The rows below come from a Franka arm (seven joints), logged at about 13 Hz.
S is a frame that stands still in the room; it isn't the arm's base.
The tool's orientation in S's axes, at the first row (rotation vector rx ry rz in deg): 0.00 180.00 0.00
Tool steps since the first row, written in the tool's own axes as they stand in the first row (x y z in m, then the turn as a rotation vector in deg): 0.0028 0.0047 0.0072 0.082 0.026 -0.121; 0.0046 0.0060 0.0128 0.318 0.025 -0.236; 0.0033 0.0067 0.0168 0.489 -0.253 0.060; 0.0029 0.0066 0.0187 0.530 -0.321 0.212; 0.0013 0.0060 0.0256 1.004 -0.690 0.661; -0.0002 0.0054 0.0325 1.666 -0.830 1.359; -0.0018 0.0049 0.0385 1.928 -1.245 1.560
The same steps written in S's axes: -0.0028 0.0047 -0.0072 -0.082 0.026 0.121; -0.0046 0.0060 -0.0128 -0.318 0.025 0.236; -0.0033 0.0067 -0.0168 -0.489 -0.253 -0.060; -0.0029 0.0066 -0.0187 -0.530 -0.321 -0.212; -0.0013 0.0060 -0.0256 -1.004 -0.690 -0.661; 0.0002 0.0054 -0.0325 -1.666 -0.830 -1.359; 0.0018 0.0049 -0.0385 -1.928 -1.245 -1.560
